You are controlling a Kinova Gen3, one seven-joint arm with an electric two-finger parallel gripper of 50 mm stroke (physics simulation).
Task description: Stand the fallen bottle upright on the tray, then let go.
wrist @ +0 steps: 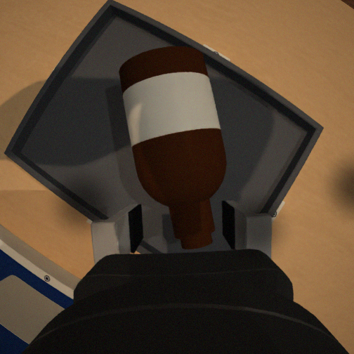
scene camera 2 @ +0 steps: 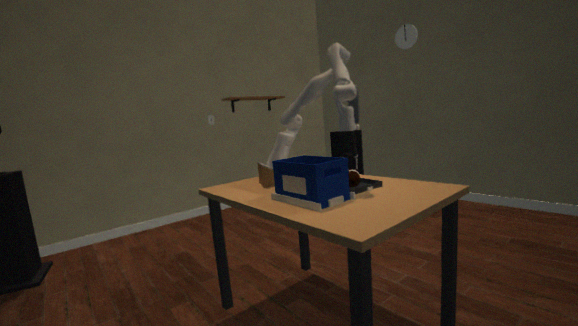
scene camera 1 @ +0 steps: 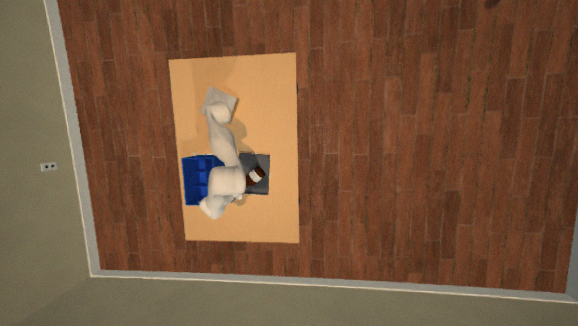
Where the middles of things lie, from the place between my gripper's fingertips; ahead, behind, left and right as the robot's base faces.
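Scene:
My hand: 40 mm past the brown bottle (wrist: 175,136), 40 mm right of it, 60 mm above it.

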